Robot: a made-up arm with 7 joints.
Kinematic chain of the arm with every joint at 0, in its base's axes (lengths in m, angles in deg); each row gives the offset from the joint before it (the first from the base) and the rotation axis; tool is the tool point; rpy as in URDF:
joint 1: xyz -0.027 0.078 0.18 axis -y
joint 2: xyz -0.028 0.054 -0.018 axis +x
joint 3: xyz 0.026 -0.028 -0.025 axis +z
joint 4: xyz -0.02 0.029 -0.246 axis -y
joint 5: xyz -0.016 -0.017 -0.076 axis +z
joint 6: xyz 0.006 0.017 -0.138 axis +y
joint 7: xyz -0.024 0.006 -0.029 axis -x
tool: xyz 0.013 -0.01 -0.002 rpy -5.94 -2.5 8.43
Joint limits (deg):
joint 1: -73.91..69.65
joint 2: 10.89..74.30
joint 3: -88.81..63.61
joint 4: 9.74..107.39
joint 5: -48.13..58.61
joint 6: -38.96..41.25
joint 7: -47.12..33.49
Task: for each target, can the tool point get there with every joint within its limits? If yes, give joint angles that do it. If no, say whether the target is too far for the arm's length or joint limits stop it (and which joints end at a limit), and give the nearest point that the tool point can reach.
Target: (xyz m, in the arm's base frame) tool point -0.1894 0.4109 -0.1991
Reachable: yes | joints -41.26 45.34 -21.61 48.87 47.89 23.90 -35.47
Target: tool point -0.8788 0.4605 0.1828
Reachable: no: too far | nearest point -0.5188 0.3310 0.0719 | short by 0.398 m
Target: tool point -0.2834 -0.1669 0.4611
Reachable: no: joint limits stop it (at a limit: joint 1, joint 2, joint 3, joint 4, joint 5, joint 6) | nearest point -0.2610 -0.0716 0.1017 | short by 0.372 m
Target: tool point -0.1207 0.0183 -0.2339
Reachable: yes | joints -26.76 16.80 -68.34 77.82 23.91 -9.71 -19.64
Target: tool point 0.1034 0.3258 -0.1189
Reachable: yes | joints -20.37 56.68 -17.78 93.22 26.00 -5.43 -30.97
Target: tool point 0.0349 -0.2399 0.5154
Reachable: no: joint limits stop it (at a limit: joint 1, joint 2, joint 4, joint 6, joint 7) | nearest point 0.2454 -0.0068 0.2433 | short by 0.416 m
